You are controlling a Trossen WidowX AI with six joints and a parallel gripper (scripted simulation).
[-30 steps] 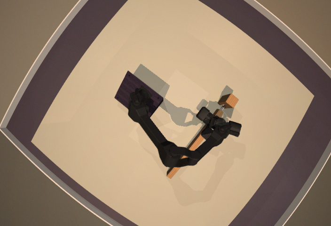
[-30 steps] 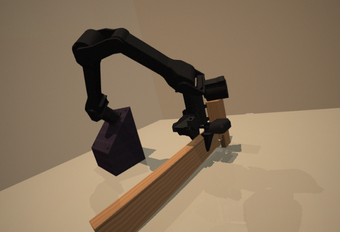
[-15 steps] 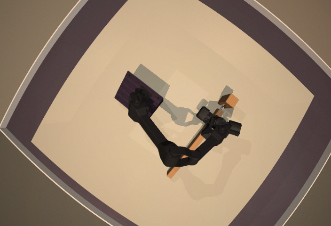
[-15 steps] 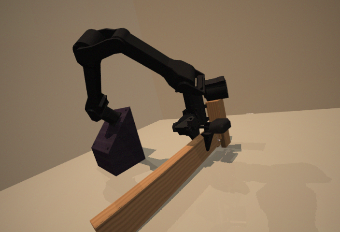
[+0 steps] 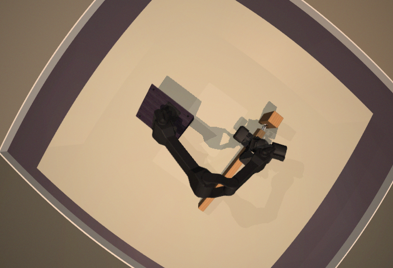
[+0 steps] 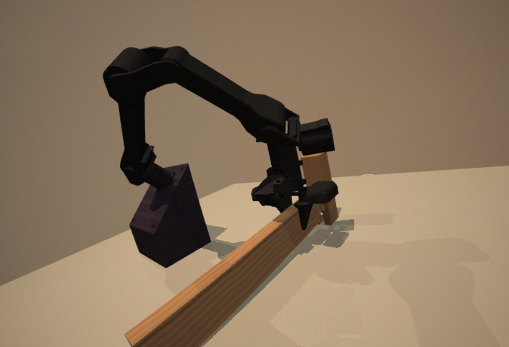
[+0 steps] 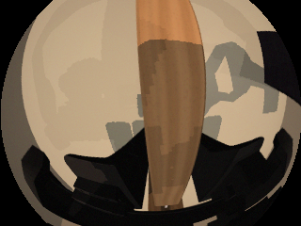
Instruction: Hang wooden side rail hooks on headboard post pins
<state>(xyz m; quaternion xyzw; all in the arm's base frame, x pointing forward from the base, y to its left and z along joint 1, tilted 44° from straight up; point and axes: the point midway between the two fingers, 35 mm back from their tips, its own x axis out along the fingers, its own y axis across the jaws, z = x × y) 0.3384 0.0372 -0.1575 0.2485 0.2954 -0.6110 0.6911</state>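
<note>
Now: the headboard post 1 cm behind my gripper tip, 13 cm to the left of it and 4 cm above it.
</note>
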